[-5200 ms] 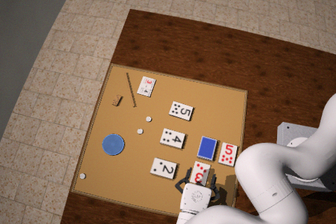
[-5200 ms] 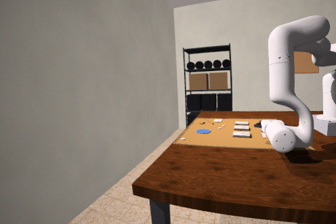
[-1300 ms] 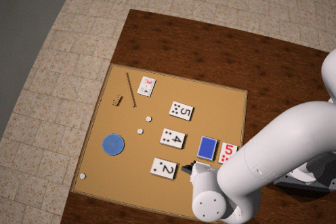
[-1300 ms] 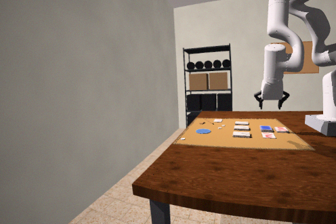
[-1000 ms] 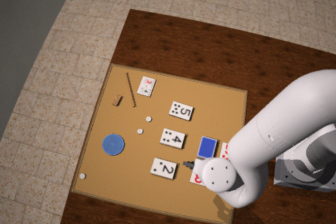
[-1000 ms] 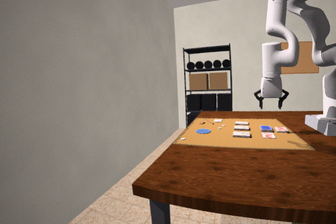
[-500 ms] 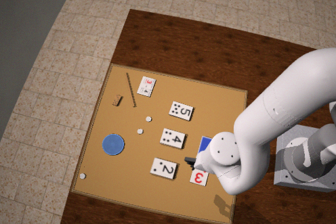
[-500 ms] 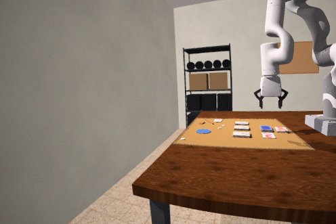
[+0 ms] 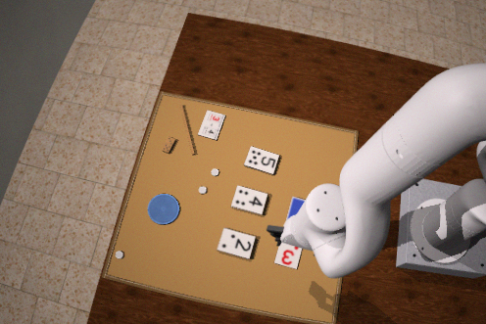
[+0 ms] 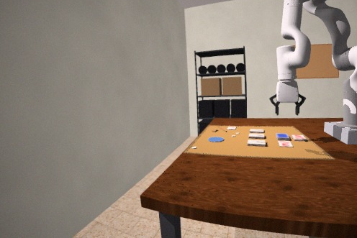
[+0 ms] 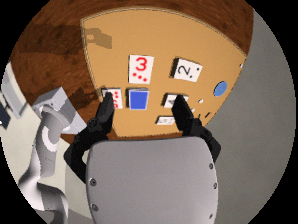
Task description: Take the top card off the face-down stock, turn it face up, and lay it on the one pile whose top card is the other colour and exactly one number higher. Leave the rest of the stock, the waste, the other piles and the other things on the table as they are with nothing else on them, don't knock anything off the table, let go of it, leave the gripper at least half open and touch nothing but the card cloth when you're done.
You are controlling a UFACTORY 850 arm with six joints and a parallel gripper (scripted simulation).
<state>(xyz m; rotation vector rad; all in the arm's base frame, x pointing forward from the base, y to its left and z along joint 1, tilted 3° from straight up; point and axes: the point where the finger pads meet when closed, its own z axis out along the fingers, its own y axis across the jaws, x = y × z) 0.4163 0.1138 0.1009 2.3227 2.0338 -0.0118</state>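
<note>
The blue-backed card is 160 mm below my hand and 20 mm to the right of it. The rest, counted from my hand: tan card cloth (170 mm below, 150 mm ahead, 140 mm to the right).
</note>
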